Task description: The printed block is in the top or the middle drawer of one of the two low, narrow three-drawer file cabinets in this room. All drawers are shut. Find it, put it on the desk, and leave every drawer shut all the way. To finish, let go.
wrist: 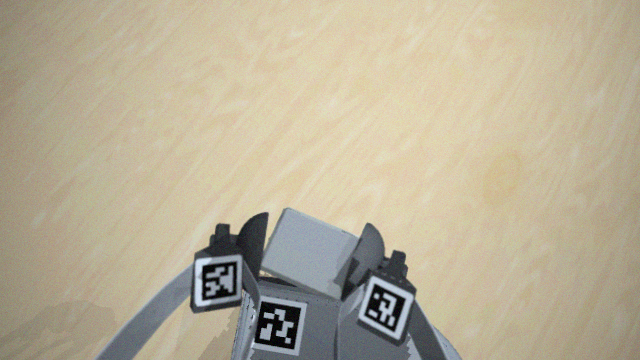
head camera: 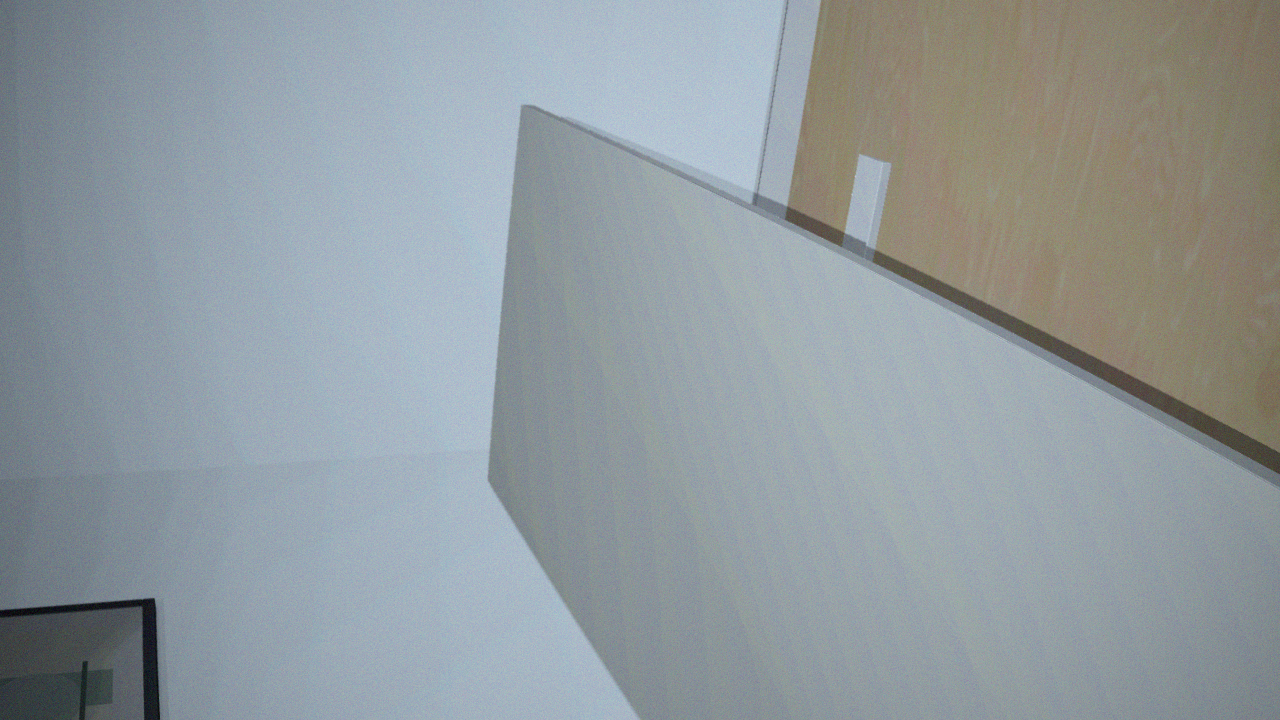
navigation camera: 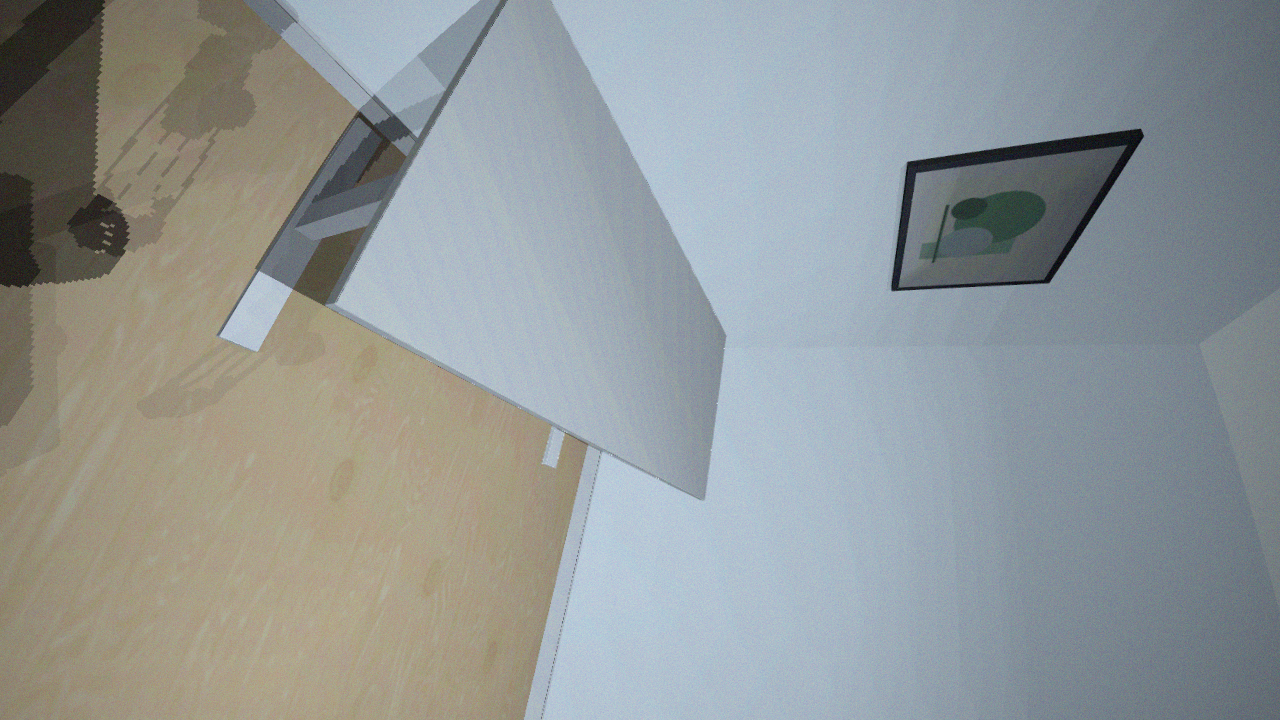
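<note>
My gripper (wrist: 312, 244) is shut on the printed block (wrist: 309, 250), a light grey, box-shaped piece held tilted between the two rubber fingertips, above the wooden floor in the wrist view. The desk (head camera: 805, 429) (navigation camera: 537, 223) has a pale grey top; it fills the lower right of the head view and the upper middle of the navigation view. The block and gripper do not show over the desk top in those two views. Neither file cabinet nor any drawer shows in these views.
The desk's light feet (head camera: 865, 201) (navigation camera: 259, 308) stand on the wooden floor (head camera: 1074, 134) (navigation camera: 358, 555) (wrist: 320, 100) near the wall (head camera: 268, 223) (navigation camera: 850, 537). A framed picture (head camera: 150, 662) (navigation camera: 1011, 214) hangs on the wall. Dark shadows lie on the floor at the navigation view's left.
</note>
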